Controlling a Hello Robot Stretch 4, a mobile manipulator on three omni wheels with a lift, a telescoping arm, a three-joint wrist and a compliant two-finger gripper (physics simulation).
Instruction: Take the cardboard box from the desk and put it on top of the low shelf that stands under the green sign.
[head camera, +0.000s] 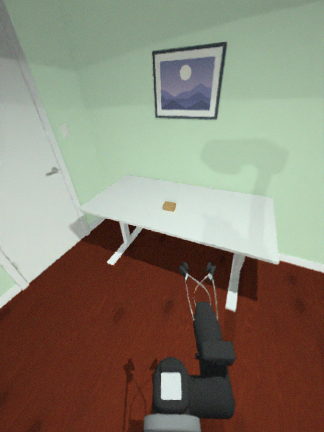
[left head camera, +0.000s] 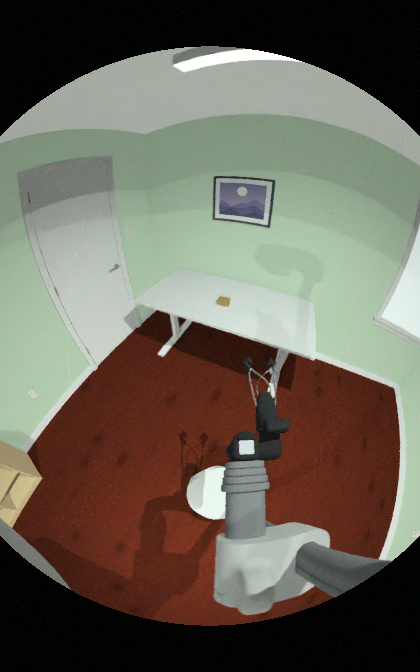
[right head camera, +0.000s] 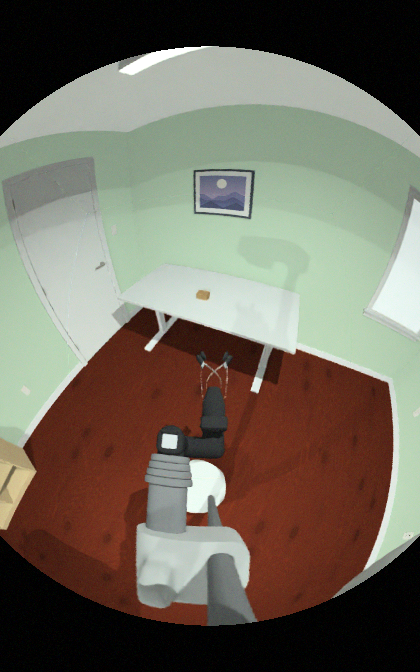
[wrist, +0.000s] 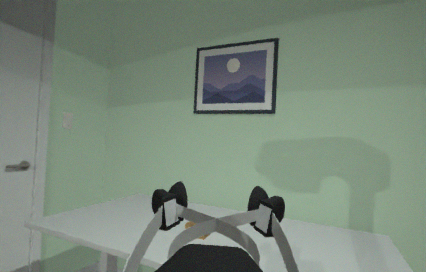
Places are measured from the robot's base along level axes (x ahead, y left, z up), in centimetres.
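Pixels of known places: gripper, fingertip midpoint: (head camera: 196, 262) (right head camera: 213, 351) (wrist: 218, 199); robot's base, link origin: (right head camera: 197, 485).
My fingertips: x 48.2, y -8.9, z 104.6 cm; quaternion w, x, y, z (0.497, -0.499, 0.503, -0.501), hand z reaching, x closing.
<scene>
Ahead of a thing's pixels: the offset from my fingertips to its top centre. "spot": to the spot under its first point. Level surfaces: height alone.
A small brown cardboard box @(dx +84.4, dy +8.1, dz -30.3 cm) (head camera: 169, 206) (left head camera: 223, 301) (right head camera: 203, 295) lies on the white desk @(dz -35.4 cm) (head camera: 240, 207) (left head camera: 295, 320) (right head camera: 280, 310), left of the middle of its top. In the wrist view the box @(spot: dx +82.2, dy +10.9, dz -31.0 cm) (wrist: 190, 226) shows partly, behind the gripper's crossed finger strips, on the desk (wrist: 115, 220). My gripper (head camera: 198, 270) (left head camera: 260, 364) (right head camera: 214, 358) (wrist: 218, 199) is open and empty. It is in front of the desk's near edge, apart from the box. The green sign and the low shelf under it do not show as such in these views.
A light wooden shelf unit (left head camera: 25, 465) (right head camera: 20, 460) shows partly at the far left. A door (head camera: 30, 165) (left head camera: 80, 250) (right head camera: 62, 250) is left of the desk. The desk's right leg (head camera: 235, 285) stands near the gripper. A framed picture (head camera: 187, 102) hangs above the desk.
</scene>
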